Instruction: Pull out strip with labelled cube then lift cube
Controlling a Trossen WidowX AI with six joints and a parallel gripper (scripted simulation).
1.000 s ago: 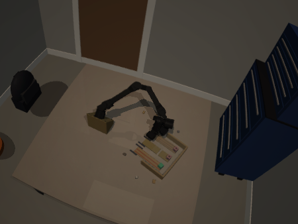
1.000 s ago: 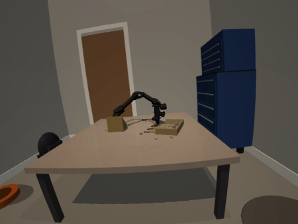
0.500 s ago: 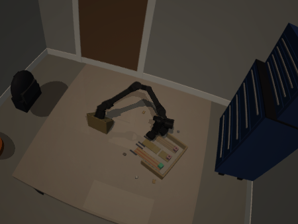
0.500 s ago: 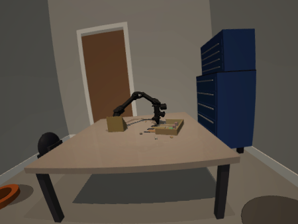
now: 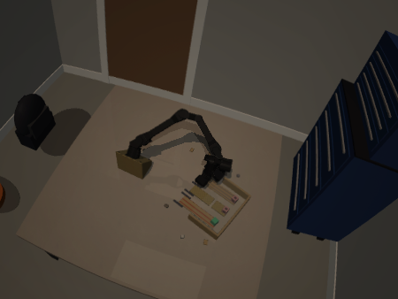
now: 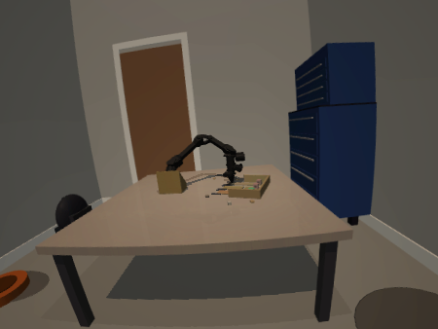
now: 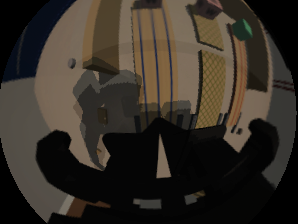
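The long strip is 9 cm ahead of my gripper tip and 2 cm to the right of it.
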